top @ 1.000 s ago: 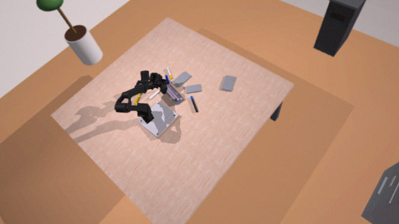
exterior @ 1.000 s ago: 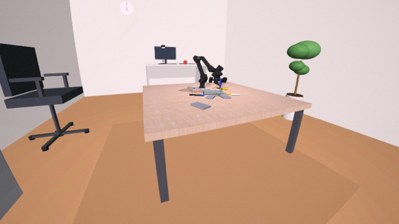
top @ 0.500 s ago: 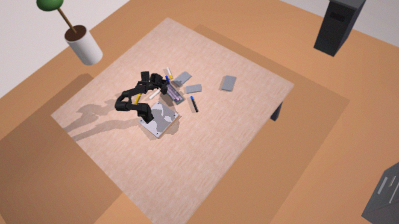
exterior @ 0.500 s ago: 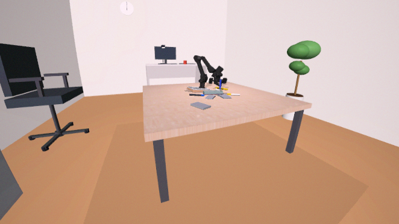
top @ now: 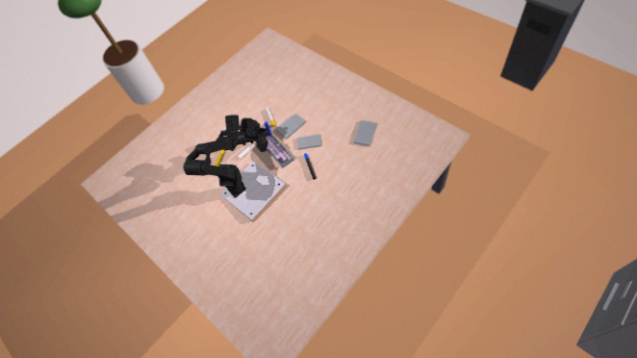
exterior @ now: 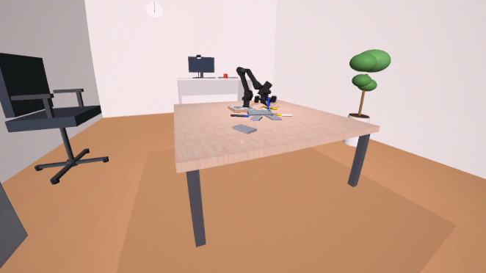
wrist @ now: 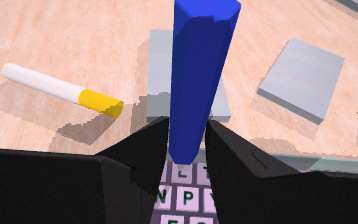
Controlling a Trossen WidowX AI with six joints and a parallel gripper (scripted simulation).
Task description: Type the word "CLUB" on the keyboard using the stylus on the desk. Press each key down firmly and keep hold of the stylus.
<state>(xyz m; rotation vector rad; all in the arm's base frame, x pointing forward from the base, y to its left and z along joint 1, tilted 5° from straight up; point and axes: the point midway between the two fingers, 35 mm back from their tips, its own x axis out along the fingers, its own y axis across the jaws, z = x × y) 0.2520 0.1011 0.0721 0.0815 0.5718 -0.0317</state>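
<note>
Now: the c key 4 cm behind my gripper tip, 9 cm to the right of it and 6 cm below it. Round my gripper tip: thin metal tip 5 cm below; blue stylus 2 cm below; grey slab 11 cm ahead, 1 cm to the right, 7 cm below.
</note>
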